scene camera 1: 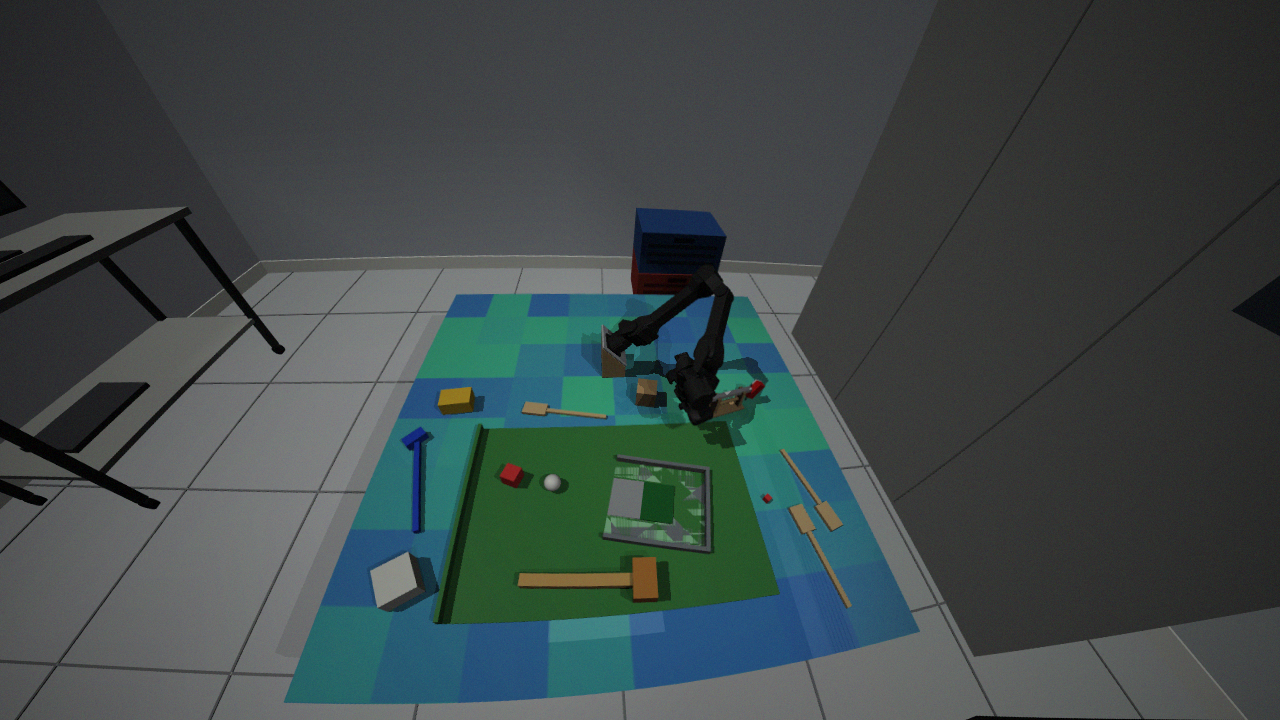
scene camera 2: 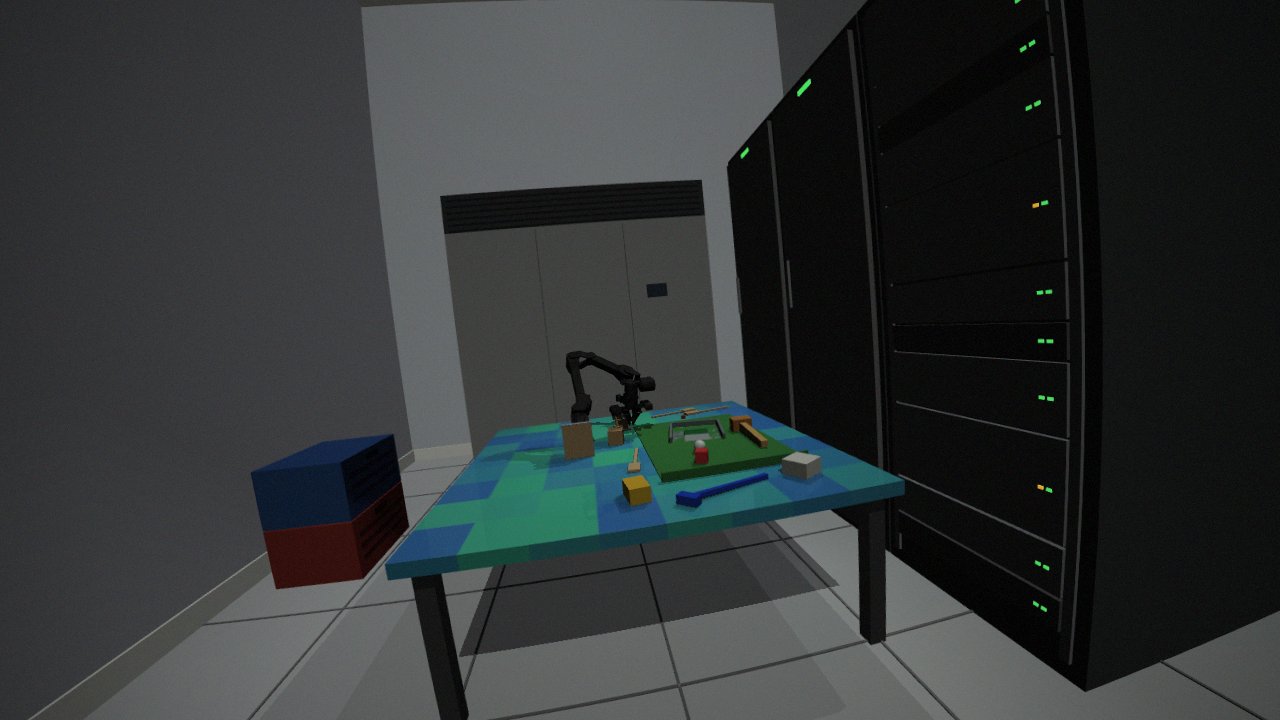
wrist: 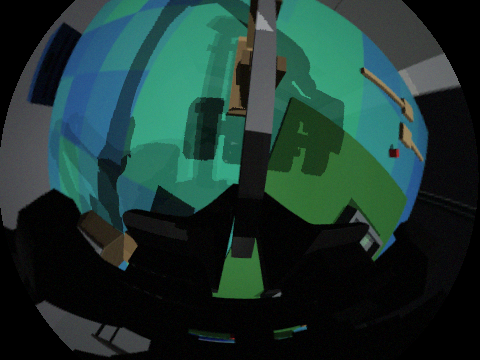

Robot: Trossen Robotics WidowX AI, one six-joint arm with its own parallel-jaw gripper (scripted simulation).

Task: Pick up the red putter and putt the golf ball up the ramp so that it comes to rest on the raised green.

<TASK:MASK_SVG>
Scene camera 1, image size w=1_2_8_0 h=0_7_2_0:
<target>my gripper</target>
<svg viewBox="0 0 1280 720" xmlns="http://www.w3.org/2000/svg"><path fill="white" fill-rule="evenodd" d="M716 376L711 384L713 390L716 389L719 383L719 379ZM668 371L666 377L669 383L673 384L675 381L677 384L674 390L677 398L682 403L687 402L682 404L682 407L691 423L697 425L712 419L713 412L709 406L699 411L691 408L683 391L683 386L677 382L676 368Z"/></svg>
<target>blue putter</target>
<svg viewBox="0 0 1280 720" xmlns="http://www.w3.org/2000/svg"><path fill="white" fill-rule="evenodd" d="M421 427L401 439L409 451L414 449L412 531L414 534L421 532L421 443L429 438Z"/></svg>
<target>wooden mallet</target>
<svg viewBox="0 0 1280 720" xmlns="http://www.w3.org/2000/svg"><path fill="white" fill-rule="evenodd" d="M659 598L656 557L632 558L632 573L519 573L517 585L519 588L525 589L632 588L633 603L657 602Z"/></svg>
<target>white block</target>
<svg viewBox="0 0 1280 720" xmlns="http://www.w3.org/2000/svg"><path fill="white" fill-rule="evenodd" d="M409 552L401 554L399 557L370 571L377 608L389 612L393 608L399 607L399 605L426 591L417 559Z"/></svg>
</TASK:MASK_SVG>
